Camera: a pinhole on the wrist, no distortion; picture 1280 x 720 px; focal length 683.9 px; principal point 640.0 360.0 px. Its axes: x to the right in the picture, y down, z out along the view. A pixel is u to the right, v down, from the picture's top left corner.
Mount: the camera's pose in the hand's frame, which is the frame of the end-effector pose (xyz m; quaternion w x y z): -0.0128 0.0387 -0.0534 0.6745 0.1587 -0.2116 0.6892
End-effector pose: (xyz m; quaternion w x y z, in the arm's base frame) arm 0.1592 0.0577 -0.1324 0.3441 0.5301 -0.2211 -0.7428
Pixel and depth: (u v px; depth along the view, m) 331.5 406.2 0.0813
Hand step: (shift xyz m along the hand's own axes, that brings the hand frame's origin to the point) -0.0222 -0.0341 -0.0024
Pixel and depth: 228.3 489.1 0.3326
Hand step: -0.0896 -0.3023 0.1268
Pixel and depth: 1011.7 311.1 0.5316
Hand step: -0.0218 0.0191 0.5525
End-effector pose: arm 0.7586 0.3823 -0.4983 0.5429 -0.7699 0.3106 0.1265
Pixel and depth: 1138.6 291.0 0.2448
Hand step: -0.0116 0.0688 0.2491
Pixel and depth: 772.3 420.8 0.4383
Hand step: -0.0842 -0.1099 0.3633
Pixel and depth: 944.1 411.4 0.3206
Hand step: -0.0639 -0.0005 0.2924
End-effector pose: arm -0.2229 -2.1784 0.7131 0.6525 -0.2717 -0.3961 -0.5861
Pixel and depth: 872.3 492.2 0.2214
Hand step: -0.0732 -0.0084 0.1716
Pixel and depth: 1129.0 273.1 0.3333
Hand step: -0.0023 0.0757 0.3567
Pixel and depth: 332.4 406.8 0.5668
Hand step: -0.0792 -0.4679 0.3025
